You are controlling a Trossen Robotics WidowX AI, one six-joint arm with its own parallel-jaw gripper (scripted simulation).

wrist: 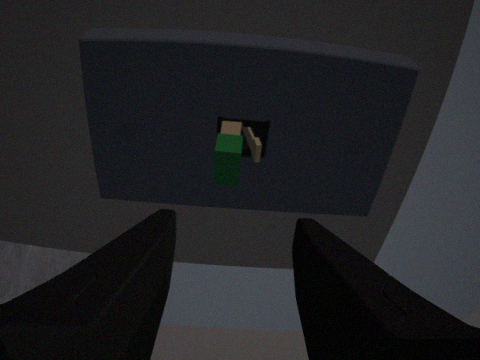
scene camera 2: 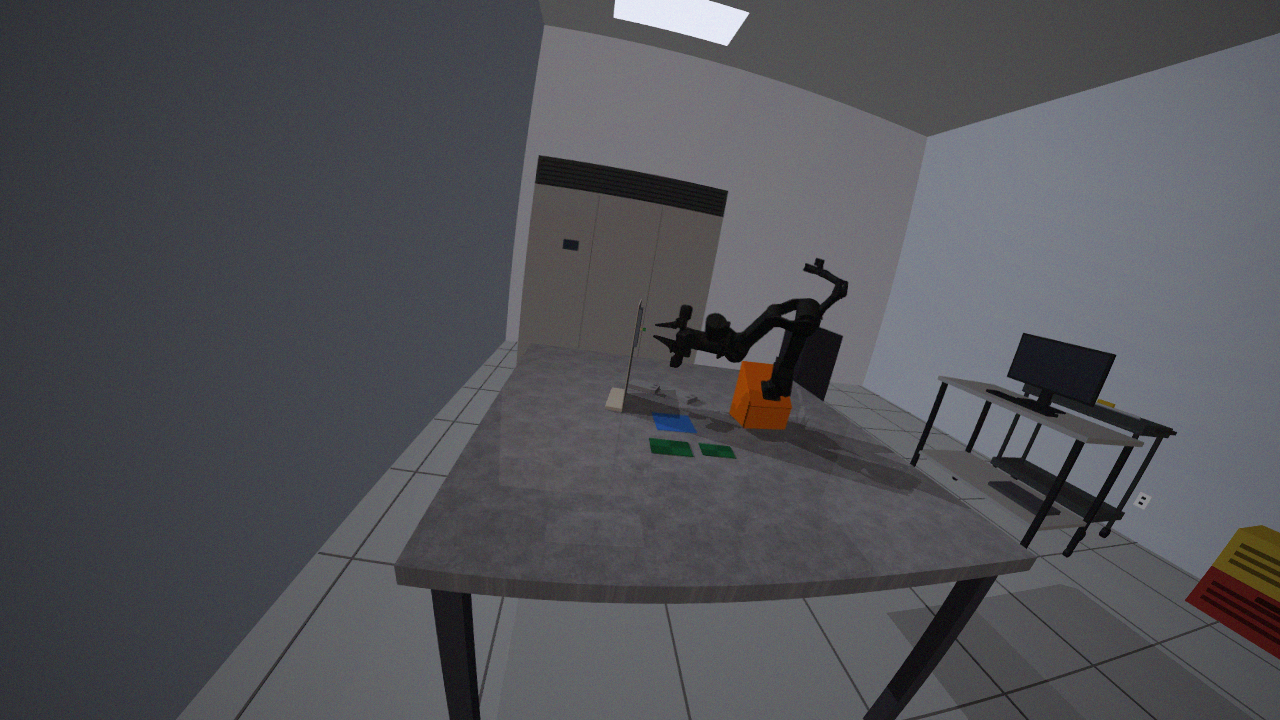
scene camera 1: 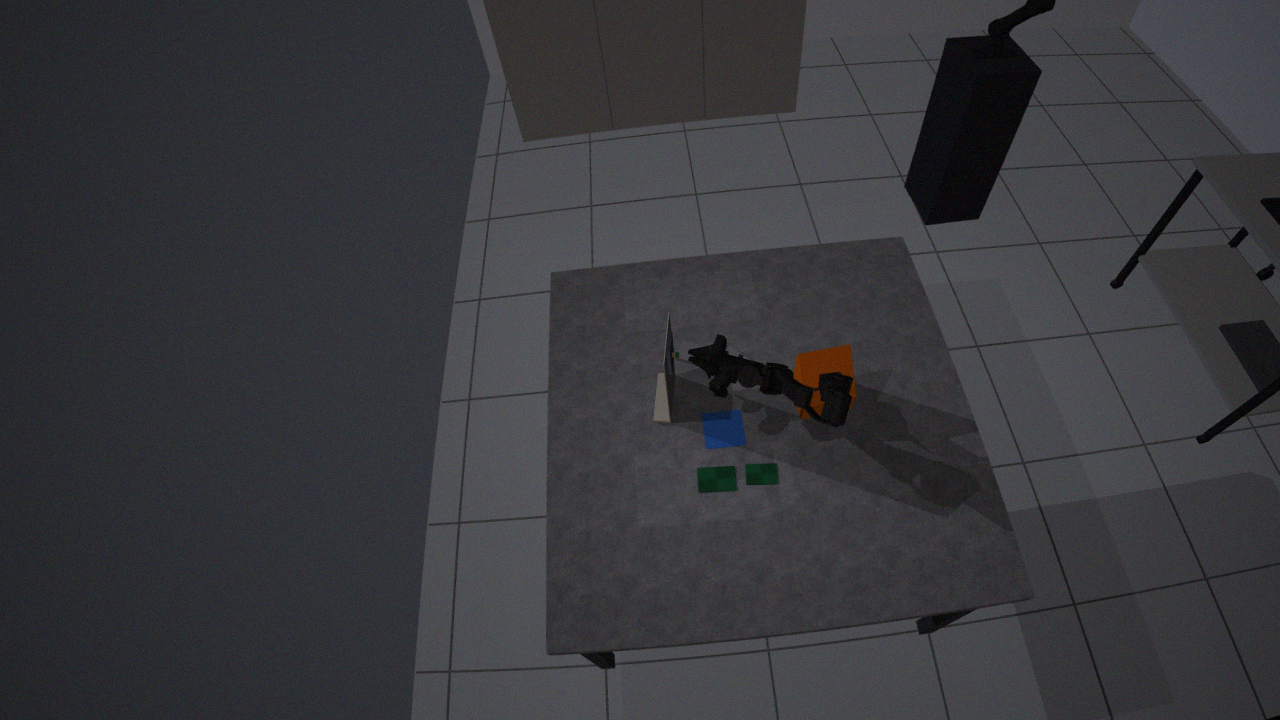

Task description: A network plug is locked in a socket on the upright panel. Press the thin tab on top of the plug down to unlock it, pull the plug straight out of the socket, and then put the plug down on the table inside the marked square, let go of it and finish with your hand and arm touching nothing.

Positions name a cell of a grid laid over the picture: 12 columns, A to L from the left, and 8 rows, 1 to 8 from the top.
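The gripper (scene camera 1: G4) is in view, and both the wrist view (wrist: F6) and scene camera 2 (scene camera 2: G4) show it too. The scene also has an upright panel (wrist: C3) and a network plug (wrist: F4), together with a blue marked square (scene camera 1: G5).
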